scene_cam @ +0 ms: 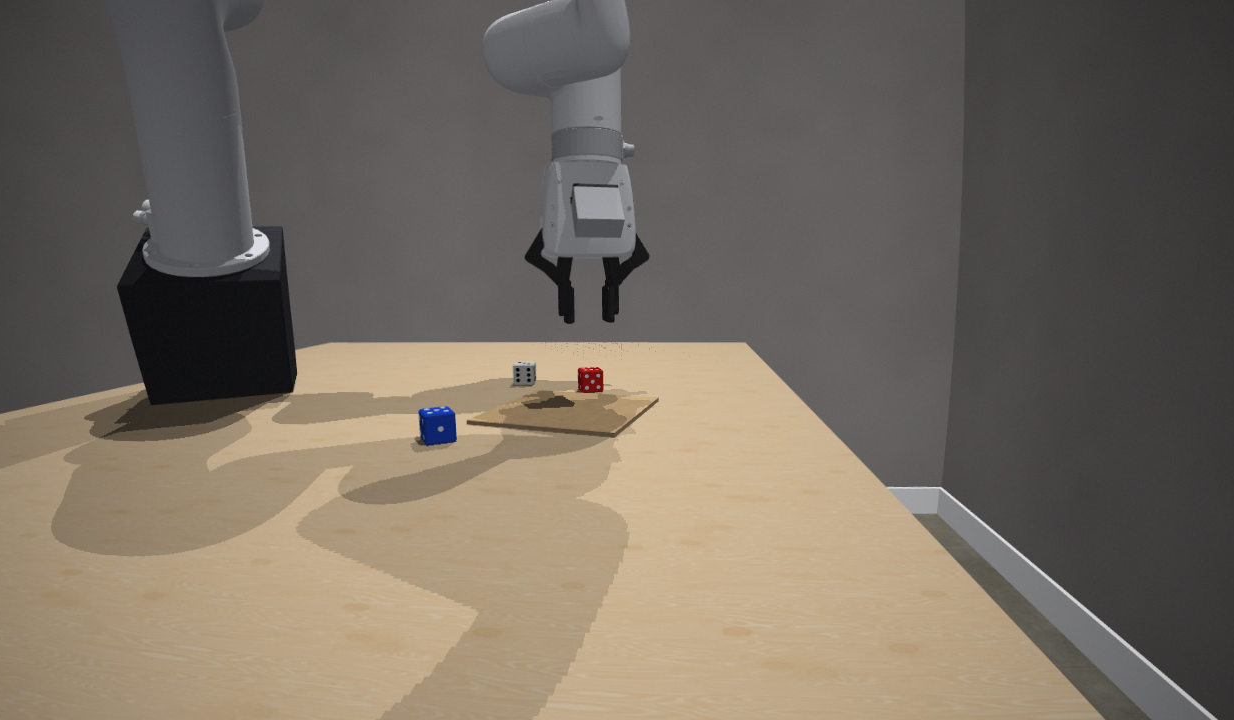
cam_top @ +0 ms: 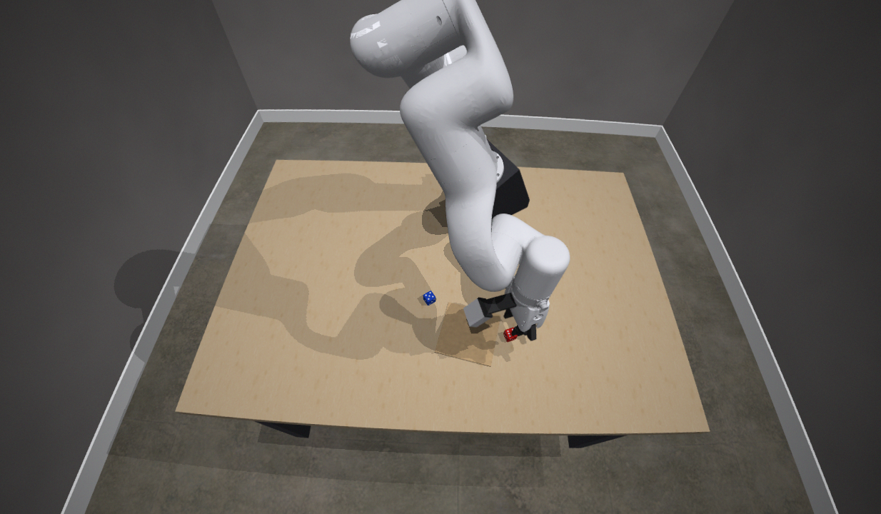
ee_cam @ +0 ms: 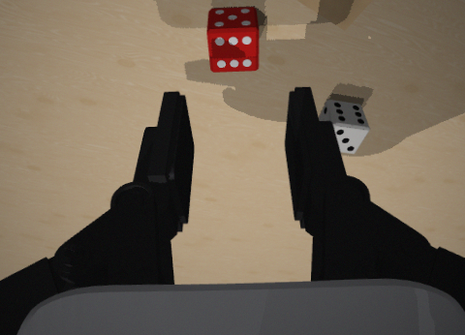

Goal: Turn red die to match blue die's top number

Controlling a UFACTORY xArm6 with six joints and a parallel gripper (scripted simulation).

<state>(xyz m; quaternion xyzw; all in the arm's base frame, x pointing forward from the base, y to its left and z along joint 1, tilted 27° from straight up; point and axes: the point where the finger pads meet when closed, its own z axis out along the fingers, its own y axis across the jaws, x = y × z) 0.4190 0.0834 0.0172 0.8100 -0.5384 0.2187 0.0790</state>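
My gripper is now 9 cm above the red die. From my hand the other things lie so: mat 10 cm to the right, 10 cm below, 1 cm behind; then blue die 20 cm to the right, 9 cm below, 9 cm behind; then white die 9 cm below, 9 cm behind, 4 cm to the left.
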